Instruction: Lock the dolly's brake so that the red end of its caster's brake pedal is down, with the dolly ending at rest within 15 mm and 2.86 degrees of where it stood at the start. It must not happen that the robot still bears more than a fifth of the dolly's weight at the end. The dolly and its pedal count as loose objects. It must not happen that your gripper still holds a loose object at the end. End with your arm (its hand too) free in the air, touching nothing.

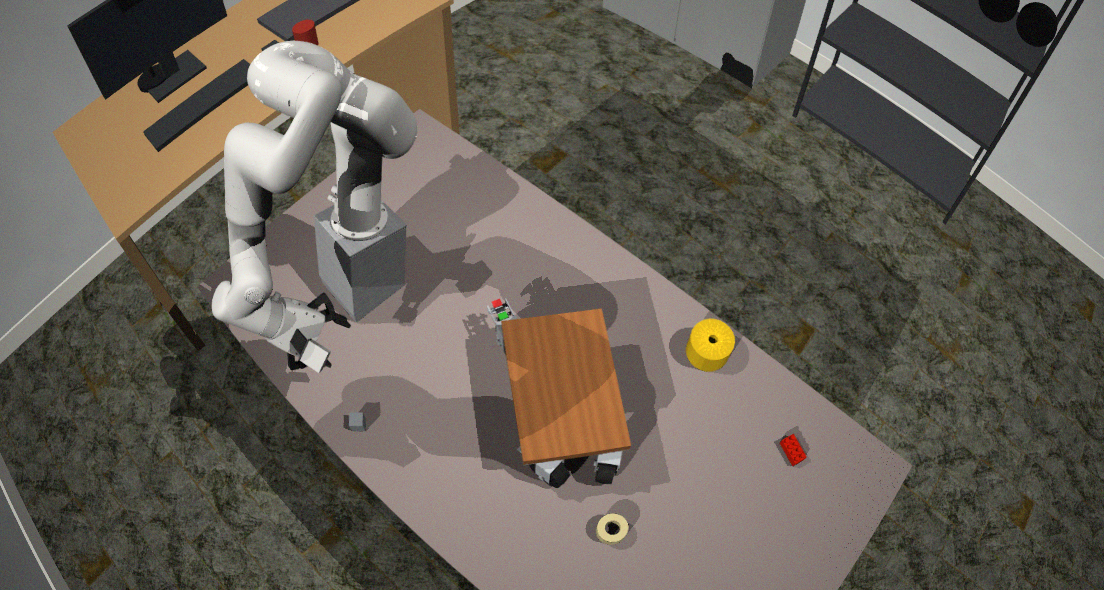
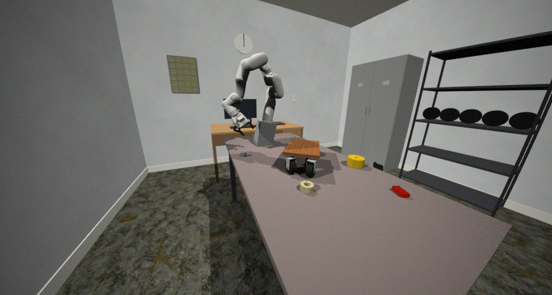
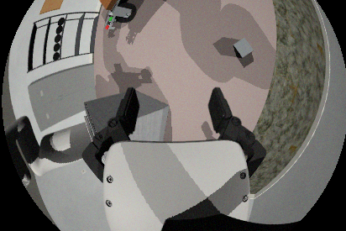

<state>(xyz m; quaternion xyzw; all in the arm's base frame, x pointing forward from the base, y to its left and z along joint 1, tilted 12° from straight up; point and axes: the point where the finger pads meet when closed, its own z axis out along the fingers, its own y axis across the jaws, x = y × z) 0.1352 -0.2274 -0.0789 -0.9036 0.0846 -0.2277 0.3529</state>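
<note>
The brake pedal is 200 mm ahead of my hand, 290 mm to the left of it and 90 mm below it. The rest, counted from my hand: small grey cube (80 mm ahead, 70 mm to the right, 150 mm below); then yellow spool (600 mm ahead, 490 mm to the left, 140 mm below); then red brick (880 mm ahead, 380 mm to the left, 150 mm below).
</note>
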